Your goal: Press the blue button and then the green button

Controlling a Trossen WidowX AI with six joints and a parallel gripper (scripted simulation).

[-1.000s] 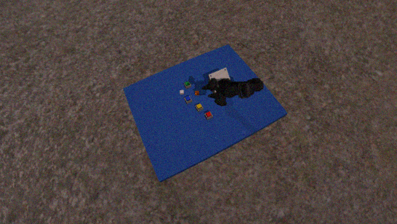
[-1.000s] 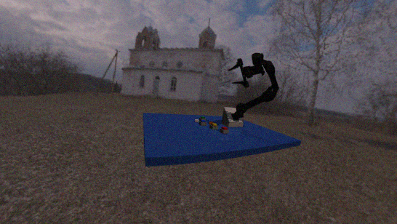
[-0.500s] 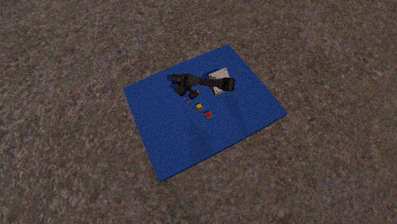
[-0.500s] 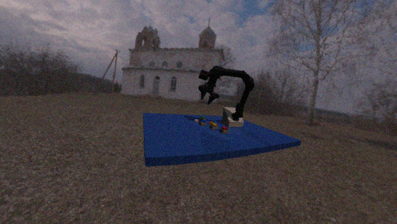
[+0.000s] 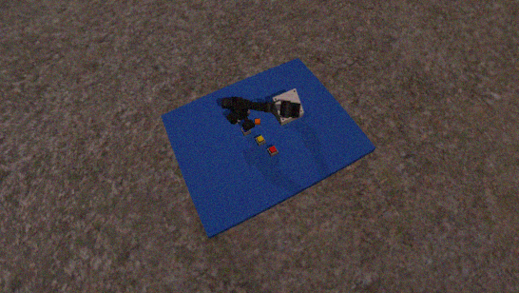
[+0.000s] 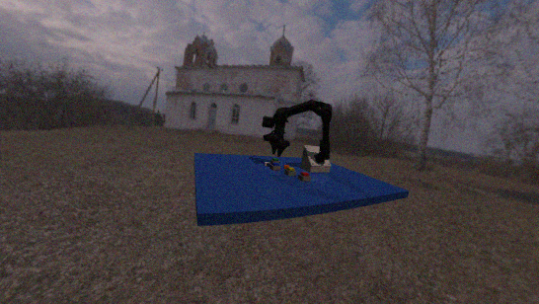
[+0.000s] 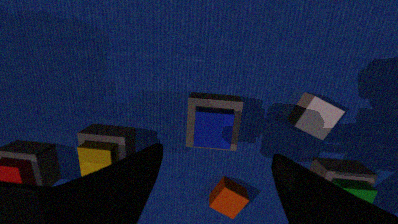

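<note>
Right now my gripper tip is 50 mm above the blue button. From my gripper tip the other things lie so: white-grey block: 10 mm ahead, 90 mm to the right, 70 mm below; yellow button: 50 mm behind, 110 mm to the left, 50 mm below; orange block: 100 mm behind, 20 mm to the right, 70 mm below.
</note>
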